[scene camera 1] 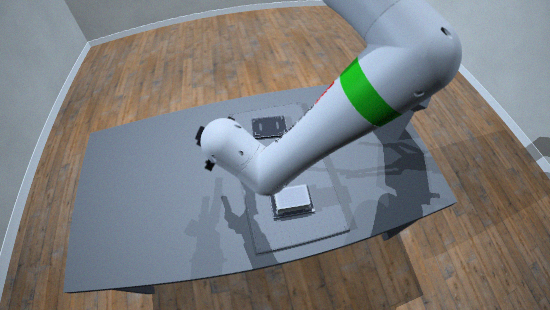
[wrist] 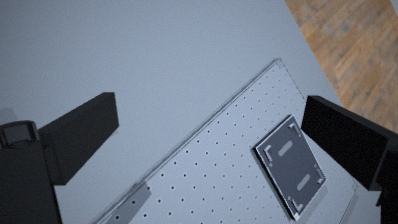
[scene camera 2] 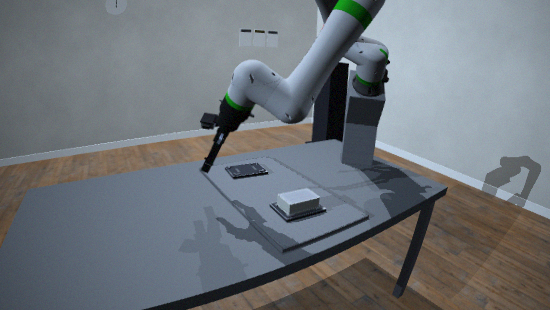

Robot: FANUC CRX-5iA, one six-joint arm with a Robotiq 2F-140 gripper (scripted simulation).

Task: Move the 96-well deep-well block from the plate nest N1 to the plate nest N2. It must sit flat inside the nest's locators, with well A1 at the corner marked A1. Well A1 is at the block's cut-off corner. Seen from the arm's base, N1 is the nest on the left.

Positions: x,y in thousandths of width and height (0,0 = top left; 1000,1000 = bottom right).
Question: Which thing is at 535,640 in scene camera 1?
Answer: A white 96-well deep-well block.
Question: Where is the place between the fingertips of my gripper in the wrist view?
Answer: At 529,498
